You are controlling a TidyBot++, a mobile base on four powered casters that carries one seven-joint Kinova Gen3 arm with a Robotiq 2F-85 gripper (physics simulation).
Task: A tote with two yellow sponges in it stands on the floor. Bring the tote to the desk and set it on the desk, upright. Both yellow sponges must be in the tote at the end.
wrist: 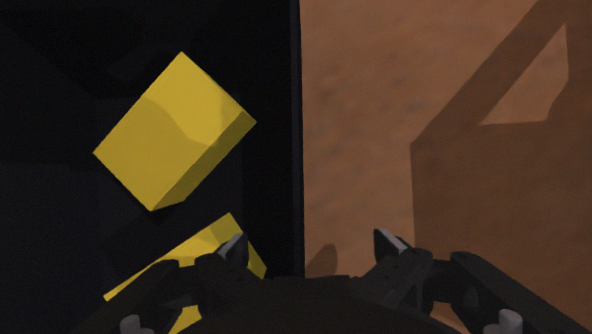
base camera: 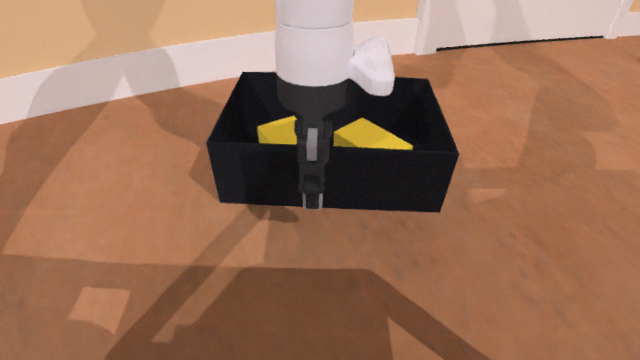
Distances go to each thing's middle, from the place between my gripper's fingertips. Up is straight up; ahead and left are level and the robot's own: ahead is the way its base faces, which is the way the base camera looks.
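Black tote (base camera: 417,180) seen 30 mm to the right of my hand and 100 mm ahead of it.
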